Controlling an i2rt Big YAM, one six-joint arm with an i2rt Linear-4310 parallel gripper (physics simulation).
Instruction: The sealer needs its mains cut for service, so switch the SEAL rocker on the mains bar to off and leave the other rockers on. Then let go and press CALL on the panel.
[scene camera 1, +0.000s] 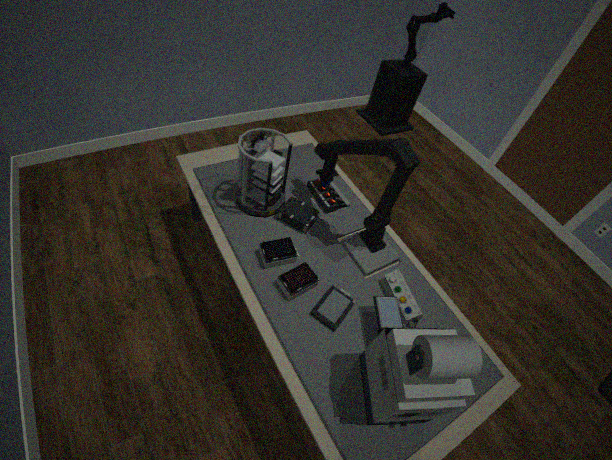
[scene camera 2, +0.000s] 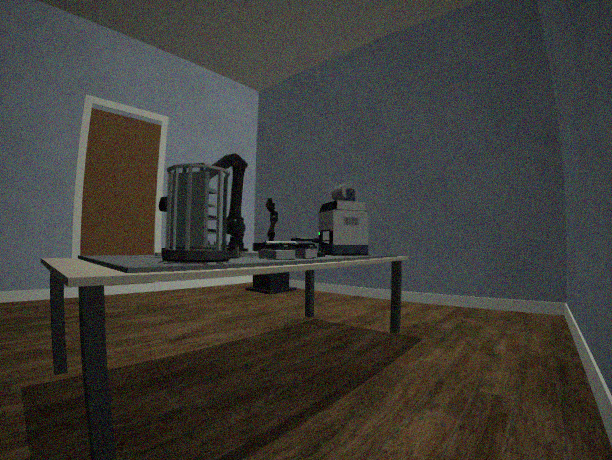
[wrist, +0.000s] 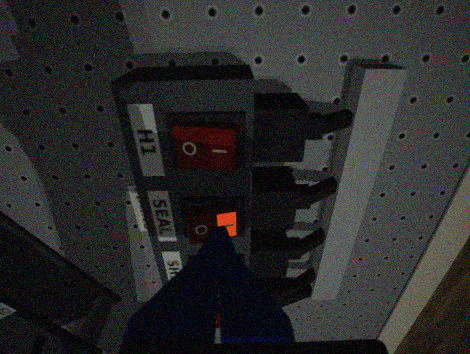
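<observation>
I see a wire cage rack (scene camera 2: 197, 194) (scene camera 1: 254, 175), and there is an SEAL switch (wrist: 201, 219) as well. My gripper (wrist: 220, 234) holds nothing, and it is shut.
</observation>
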